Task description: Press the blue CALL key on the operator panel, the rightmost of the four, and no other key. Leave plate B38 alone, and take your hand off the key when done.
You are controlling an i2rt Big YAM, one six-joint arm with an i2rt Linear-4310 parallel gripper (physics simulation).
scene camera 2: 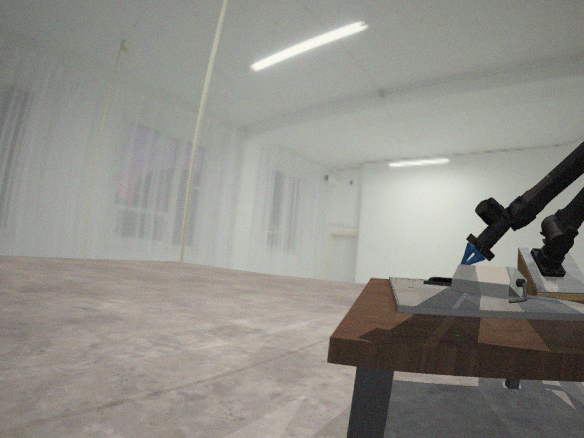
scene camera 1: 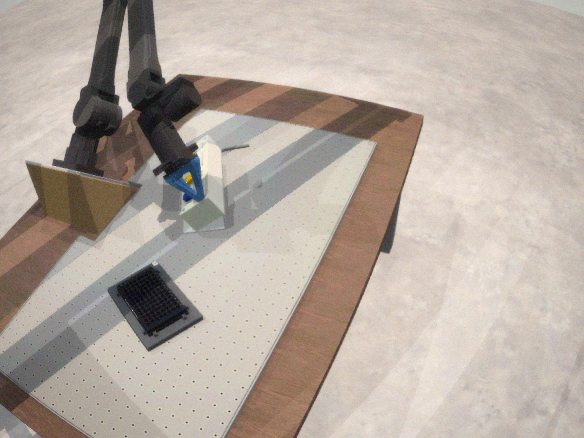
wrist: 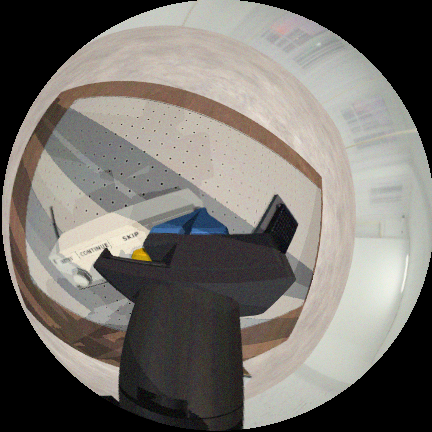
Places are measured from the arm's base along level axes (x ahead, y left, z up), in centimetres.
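Where they show: gripper, fingertip midpoint: [scene camera 2: 461, 266] [scene camera 1: 201, 200] [wrist: 202, 212]; arm's base at its link origin: [scene camera 2: 546, 263] [scene camera 1: 77, 171].
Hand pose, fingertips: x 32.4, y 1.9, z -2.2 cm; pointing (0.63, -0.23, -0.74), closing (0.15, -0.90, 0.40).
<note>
Things, the pixels of their top centre, and the offset from my fingertips. "spot": a spot on its surface instead. Level surfaces: height alone.
- operator panel at its top centre: [wrist: 110, 248] [scene camera 1: 199, 163] [scene camera 2: 488, 265] dz +0.6, dx -5.4, dy +9.5 cm
- blue CALL key at its top centre: [scene camera 1: 188, 191] dz -0.3, dx -3.9, dy +1.8 cm
- yellow key at its top centre: [wrist: 140, 259] [scene camera 1: 189, 176] dz -0.3, dx -6.2, dy +6.2 cm
- Plate B38 at its top centre: [scene camera 1: 149, 297] [wrist: 282, 234] [scene camera 2: 447, 278] dz -5.1, dx -1.4, dy -20.8 cm
- pale perforated board at its surface level: dz -7.7 cm
- wooden table at its surface level: dz -9.1 cm
- thin dark cable at a spot on its surface: [scene camera 1: 235, 147] [wrist: 53, 222] spot: dz -7.2, dx -6.0, dy +27.2 cm
The operator panel [scene camera 1: 214, 162] [scene camera 2: 482, 280] [wrist: 107, 227] is a pale sloped box; its CONTINUE and SKIP labels show in the wrist view. The blue CALL key [scene camera 1: 187, 198] is at the panel's near end in scene camera 1, and hidden in the wrist view. The yellow key [scene camera 1: 188, 178] [wrist: 141, 254] is beside it. My gripper [scene camera 1: 200, 198] [scene camera 2: 465, 263] [wrist: 202, 212] is shut and empty, its blue fingertips over the panel's CALL end, right beside the blue key in scene camera 1. Whether they touch it I cannot tell. Plate B38 [scene camera 1: 152, 299] [wrist: 284, 227], black, lies apart from the panel.
A pale perforated board [scene camera 1: 280, 215] lies under the panel and plate on the wooden table [scene camera 1: 330, 280]. A yellow-brown upright panel [scene camera 1: 75, 197] stands near the arm's base. A thin dark cable [scene camera 1: 235, 147] [wrist: 54, 222] sticks out beside the operator panel.
</note>
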